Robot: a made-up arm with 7 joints.
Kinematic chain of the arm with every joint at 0, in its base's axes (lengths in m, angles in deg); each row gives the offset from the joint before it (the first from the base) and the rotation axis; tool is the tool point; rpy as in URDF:
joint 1: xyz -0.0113 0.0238 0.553 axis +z
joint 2: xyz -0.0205 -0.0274 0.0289 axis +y
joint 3: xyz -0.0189 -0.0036 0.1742 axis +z
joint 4: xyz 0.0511 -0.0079 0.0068 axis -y
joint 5: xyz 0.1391 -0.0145 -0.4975 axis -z
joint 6: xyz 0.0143 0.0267 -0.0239 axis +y
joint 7: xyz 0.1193 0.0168 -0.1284 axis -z
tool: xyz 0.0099 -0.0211 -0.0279 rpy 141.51 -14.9 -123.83
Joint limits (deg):
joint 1: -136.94..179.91
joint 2: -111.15..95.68
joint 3: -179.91..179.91
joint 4: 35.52..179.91
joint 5: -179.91..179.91
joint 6: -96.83..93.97
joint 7: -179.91..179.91
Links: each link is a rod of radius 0.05 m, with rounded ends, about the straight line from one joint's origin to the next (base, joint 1, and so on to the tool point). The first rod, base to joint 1, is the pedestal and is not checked.
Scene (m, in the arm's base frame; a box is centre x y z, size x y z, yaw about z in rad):
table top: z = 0
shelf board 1: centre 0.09 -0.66 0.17 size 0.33 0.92 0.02 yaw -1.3
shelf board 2: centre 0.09 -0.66 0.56 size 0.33 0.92 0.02 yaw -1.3
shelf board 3: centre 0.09 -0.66 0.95 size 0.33 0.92 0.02 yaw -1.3
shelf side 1: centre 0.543 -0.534 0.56 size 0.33 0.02 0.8 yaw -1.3
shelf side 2: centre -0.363 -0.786 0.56 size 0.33 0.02 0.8 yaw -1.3
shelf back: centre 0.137 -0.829 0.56 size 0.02 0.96 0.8 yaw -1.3
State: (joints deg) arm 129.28 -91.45 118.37 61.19 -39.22 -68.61 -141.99
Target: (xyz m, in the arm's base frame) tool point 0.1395 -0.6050 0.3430
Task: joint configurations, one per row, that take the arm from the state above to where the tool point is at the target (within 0.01 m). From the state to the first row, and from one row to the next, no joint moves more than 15 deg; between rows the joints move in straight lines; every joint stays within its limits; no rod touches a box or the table.
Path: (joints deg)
1: 141.53 -80.39 114.38 54.26 -48.19 -78.02 -140.03
2: 153.79 -69.32 110.39 47.34 -57.16 -87.42 -138.06
3: 166.04 -58.26 106.40 40.41 -66.12 -96.83 -136.10
4: 158.52 -63.17 108.76 53.97 -54.70 -87.68 -137.86
5: 150.99 -68.09 111.11 67.53 -43.27 -78.52 -139.62
6: 143.47 -73.00 113.47 81.09 -31.85 -69.37 -141.38

